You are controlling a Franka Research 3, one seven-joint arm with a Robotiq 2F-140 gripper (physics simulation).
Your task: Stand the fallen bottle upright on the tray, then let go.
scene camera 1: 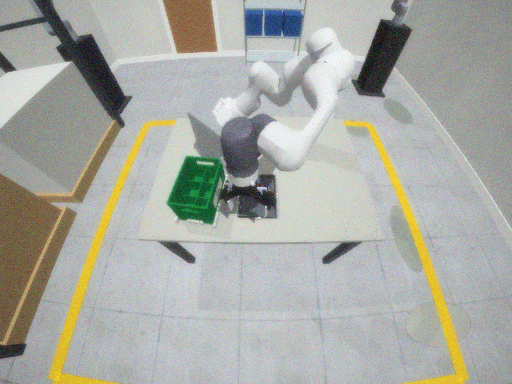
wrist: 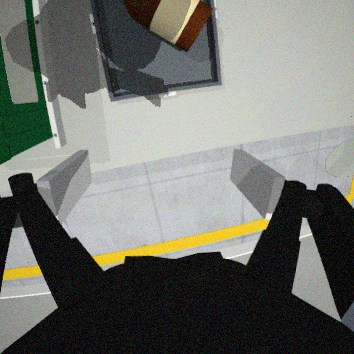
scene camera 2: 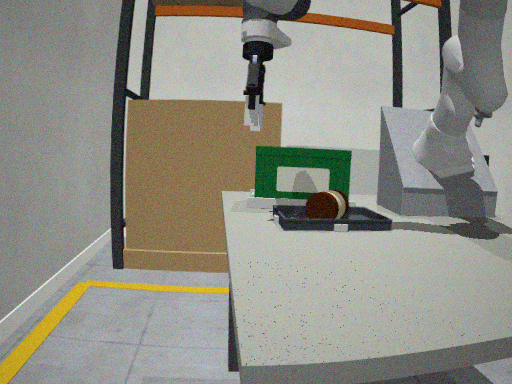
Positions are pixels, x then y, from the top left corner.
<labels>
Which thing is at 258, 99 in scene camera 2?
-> My gripper.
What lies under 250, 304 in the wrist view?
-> My gripper.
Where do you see a brown bottle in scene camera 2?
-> At 333, 204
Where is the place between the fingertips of my gripper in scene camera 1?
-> At 249, 210
</labels>
